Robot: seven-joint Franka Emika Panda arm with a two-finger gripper.
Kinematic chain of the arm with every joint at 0, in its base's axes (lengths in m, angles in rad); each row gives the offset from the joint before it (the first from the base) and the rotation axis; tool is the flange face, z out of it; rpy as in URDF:
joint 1: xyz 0 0 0.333 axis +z
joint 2: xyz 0 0 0 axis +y
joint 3: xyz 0 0 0.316 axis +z
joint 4: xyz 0.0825 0 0 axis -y
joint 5: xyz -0.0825 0 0.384 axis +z
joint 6: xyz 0 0 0 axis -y
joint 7: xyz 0.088 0 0 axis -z
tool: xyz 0 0 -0.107 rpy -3.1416 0 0
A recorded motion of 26 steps. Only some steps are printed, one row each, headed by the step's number.
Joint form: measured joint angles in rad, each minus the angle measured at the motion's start. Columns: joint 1, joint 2, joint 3, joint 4, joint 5, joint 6, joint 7.
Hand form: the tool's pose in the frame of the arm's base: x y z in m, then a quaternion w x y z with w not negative. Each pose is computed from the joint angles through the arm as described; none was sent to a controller.
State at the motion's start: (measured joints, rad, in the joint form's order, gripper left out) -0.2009 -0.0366 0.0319 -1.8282 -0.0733 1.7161 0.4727
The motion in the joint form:
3: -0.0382 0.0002 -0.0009 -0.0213 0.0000 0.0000 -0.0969
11: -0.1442 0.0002 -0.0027 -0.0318 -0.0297 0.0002 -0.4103
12: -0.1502 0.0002 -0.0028 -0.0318 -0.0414 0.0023 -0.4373
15: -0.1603 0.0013 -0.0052 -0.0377 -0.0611 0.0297 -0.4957
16: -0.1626 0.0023 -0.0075 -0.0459 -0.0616 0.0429 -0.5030
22: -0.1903 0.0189 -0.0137 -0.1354 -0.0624 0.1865 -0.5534
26: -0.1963 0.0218 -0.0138 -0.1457 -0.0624 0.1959 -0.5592
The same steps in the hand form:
3: 0.5278 -0.1182 0.5250 0.04045 0.95792 -0.28056 -0.04523
11: 0.5099 -0.1765 0.5203 0.04381 0.98133 -0.17753 -0.05958
12: 0.5088 -0.1807 0.5206 0.04863 0.98309 -0.16603 -0.06006
15: 0.5085 -0.1893 0.5195 0.05747 0.98699 -0.14035 -0.05337
16: 0.5082 -0.1917 0.5161 0.05754 0.98737 -0.13824 -0.05176
22: 0.5067 -0.2088 0.4764 0.05728 0.99024 -0.12205 -0.03539
26: 0.5051 -0.2116 0.4707 0.05634 0.99028 -0.12148 -0.03751

